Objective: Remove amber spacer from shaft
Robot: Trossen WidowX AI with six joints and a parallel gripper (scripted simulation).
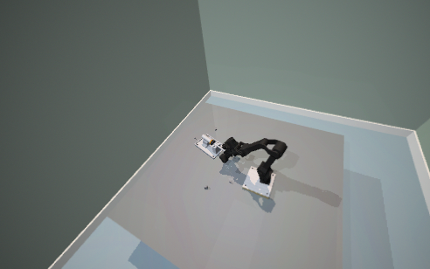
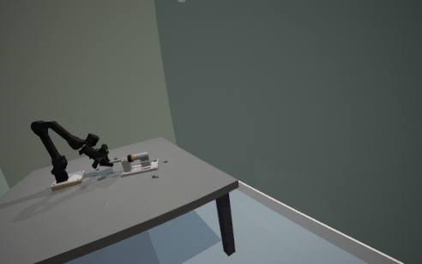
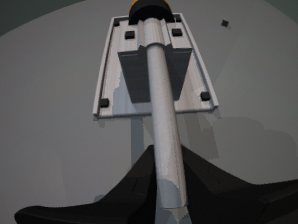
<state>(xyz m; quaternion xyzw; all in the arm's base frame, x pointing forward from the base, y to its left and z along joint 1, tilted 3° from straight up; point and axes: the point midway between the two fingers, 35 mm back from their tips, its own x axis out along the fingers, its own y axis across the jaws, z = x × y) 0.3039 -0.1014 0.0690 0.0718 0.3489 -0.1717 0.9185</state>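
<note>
Now: the grey steel shaft 50 mm ahead of my gripper tip, 20 mm to the right of it and 20 mm above it. Also, from my gripper tip: grey support block (160 mm ahead, 60 mm to the right, 10 mm below); then amber spacer (130 mm ahead, 50 mm to the right, 20 mm above); then black spacer (100 mm ahead, 40 mm to the right, 20 mm above).
</note>
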